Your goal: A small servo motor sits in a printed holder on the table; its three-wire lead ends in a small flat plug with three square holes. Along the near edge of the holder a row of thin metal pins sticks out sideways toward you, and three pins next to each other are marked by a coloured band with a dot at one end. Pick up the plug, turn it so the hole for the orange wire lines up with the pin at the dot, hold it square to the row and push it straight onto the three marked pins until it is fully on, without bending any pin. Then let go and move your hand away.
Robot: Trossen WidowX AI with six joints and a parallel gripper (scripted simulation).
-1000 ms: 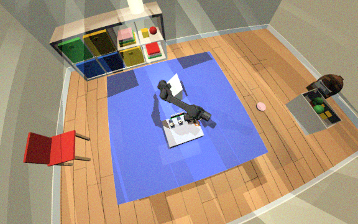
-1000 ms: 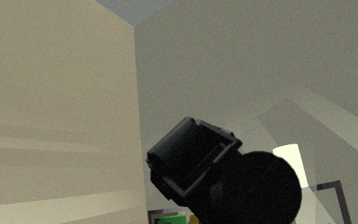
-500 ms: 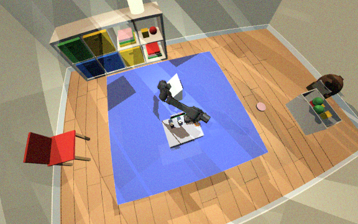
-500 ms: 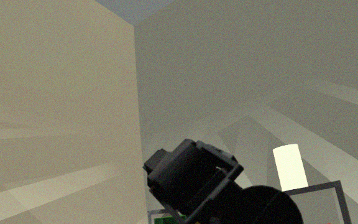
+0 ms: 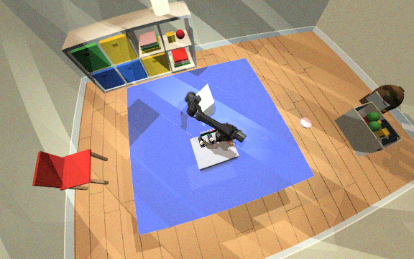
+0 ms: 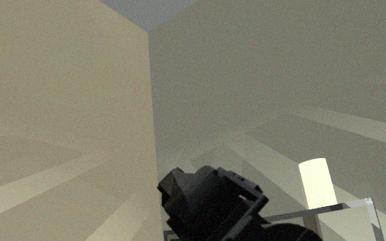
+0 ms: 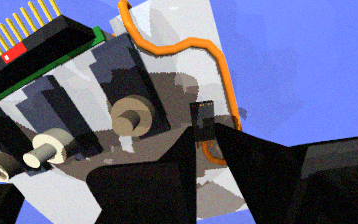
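Now: gripper tip 11 cm past the red band, 8 cm to the left of it and 2 cm below it. The rest, counted from my gripper tip: grey holder: 12 cm to the right, 5 cm ahead, 3 cm below.
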